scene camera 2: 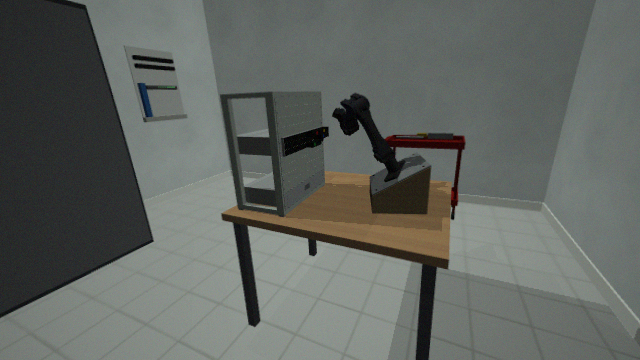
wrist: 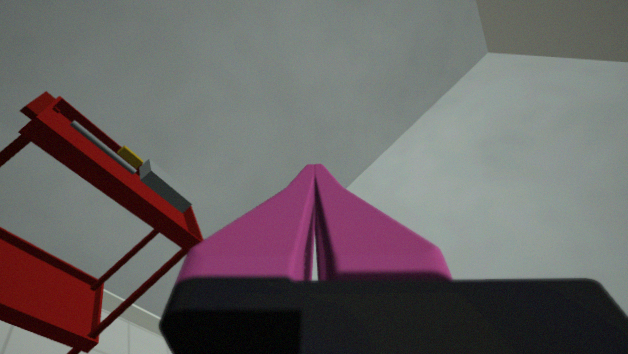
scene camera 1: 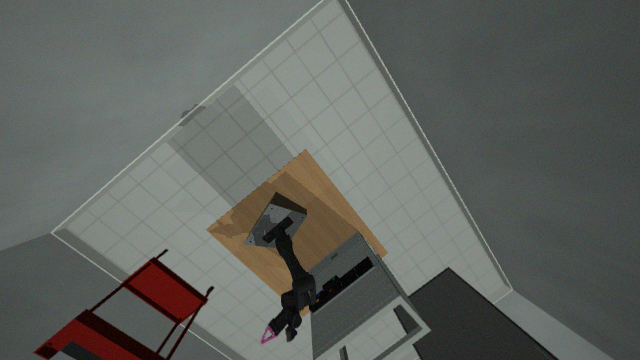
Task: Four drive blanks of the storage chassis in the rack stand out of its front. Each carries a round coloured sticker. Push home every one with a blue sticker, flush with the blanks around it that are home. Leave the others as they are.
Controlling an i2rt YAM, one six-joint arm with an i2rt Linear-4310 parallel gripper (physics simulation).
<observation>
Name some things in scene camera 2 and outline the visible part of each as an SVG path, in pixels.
A grey rack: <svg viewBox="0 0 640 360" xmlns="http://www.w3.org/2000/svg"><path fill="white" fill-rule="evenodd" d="M321 91L220 95L239 210L251 210L284 217L325 185L323 141L325 137L329 136L328 127L323 127ZM239 154L271 156L273 172L244 185ZM231 99L265 98L268 129L237 135Z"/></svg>
</observation>
